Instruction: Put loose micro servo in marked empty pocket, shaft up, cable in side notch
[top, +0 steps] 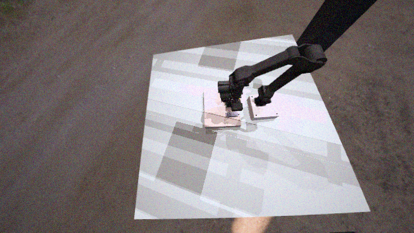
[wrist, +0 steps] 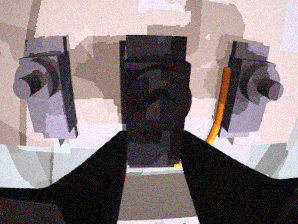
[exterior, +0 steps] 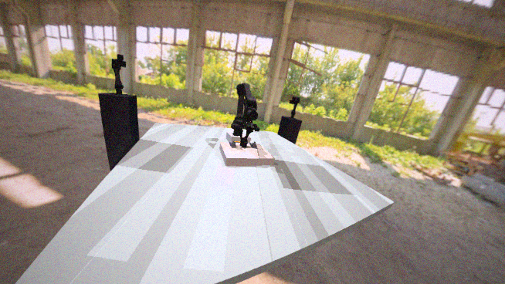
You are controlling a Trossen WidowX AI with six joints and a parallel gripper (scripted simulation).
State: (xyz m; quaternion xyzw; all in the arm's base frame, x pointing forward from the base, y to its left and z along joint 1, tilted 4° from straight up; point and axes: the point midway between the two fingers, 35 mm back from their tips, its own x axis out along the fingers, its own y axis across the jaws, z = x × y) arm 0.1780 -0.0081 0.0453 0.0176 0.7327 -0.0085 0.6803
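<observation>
Right now the deck is 120 mm ahead of my gripper tip and 60 mm below it.
</observation>
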